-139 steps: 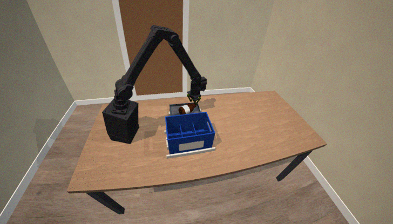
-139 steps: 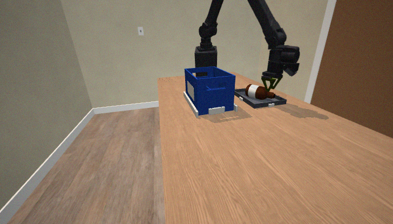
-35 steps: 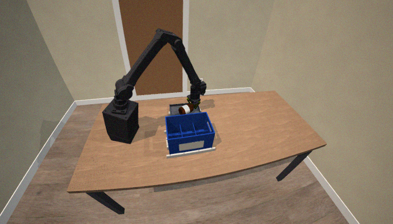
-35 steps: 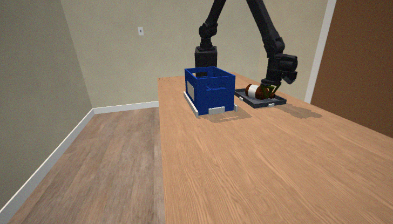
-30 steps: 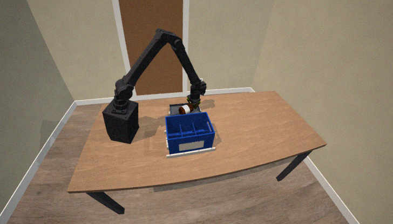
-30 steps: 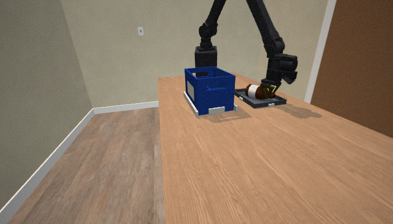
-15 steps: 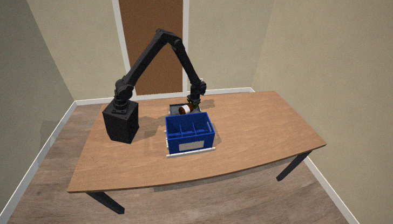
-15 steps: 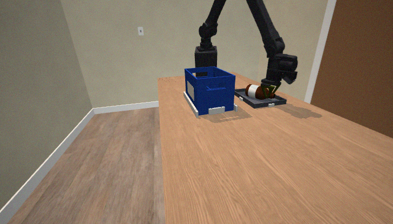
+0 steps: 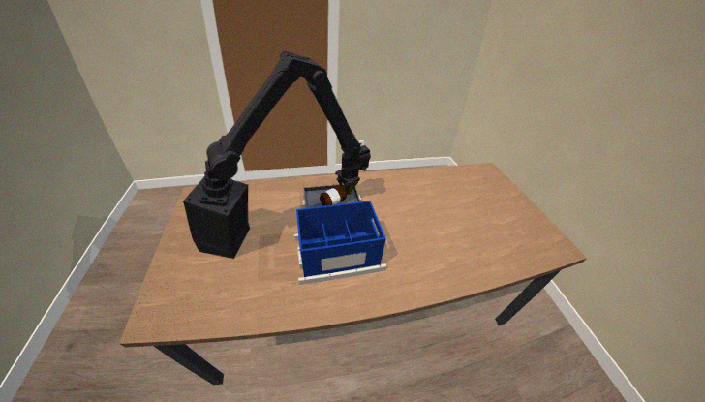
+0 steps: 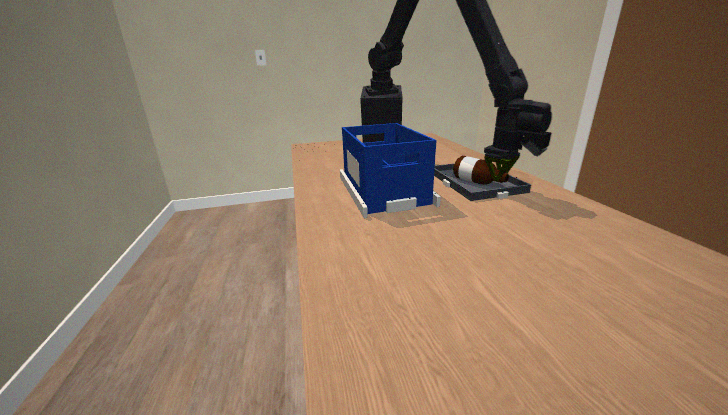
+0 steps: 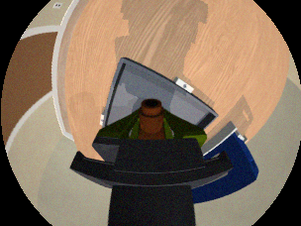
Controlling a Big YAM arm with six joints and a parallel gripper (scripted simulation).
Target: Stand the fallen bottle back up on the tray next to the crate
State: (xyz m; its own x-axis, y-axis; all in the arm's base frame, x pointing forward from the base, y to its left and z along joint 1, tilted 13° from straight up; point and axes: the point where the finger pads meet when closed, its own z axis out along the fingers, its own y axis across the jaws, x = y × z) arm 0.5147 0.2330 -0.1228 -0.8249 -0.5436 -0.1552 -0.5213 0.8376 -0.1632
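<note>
Now: the brown bottle 40 mm behind my hand and 30 mm to the right of it. Round my hand: dark grey tray 70 mm behind, 30 mm to the right, 30 mm below; blue crate 330 mm to the right, 70 mm behind, 50 mm above.
</note>
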